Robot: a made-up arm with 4 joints.
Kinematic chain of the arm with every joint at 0, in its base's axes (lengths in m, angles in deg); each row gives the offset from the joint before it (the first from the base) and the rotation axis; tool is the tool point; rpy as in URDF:
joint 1: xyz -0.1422 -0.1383 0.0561 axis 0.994 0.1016 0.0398
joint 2: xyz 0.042 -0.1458 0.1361 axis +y
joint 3: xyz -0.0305 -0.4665 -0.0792 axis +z
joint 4: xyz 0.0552 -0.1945 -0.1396 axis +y
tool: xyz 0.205 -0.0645 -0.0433 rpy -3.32 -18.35 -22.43
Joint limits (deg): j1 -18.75..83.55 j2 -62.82..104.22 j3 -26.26..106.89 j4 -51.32..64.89
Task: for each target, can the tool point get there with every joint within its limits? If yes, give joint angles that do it. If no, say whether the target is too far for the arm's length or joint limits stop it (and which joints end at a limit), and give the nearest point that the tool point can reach.
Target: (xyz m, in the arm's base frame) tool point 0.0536 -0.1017 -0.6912
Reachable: yes | joints 70.32 16.65 35.89 17.76
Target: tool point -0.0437 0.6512 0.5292
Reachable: no: joint limits stop it (at a limit: joint 1, joint 3) | nearest point -0.0936 0.0491 -0.2828 | short by 1.012 m
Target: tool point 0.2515 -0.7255 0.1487
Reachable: yes | joints 4.31 -22.25 51.89 -37.22
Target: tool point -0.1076 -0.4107 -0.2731
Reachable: yes | joints 19.88 44.40 86.25 -2.44
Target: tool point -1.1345 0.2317 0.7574
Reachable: no: too far | nearest point -0.5194 -0.4526 0.2259 | short by 1.063 m
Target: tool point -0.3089 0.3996 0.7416
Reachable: no: joint limits stop it (at a limit: joint 1, joint 2, joint 3, joint 4) | nearest point 0.0334 -0.3769 0.3895 | short by 0.919 m
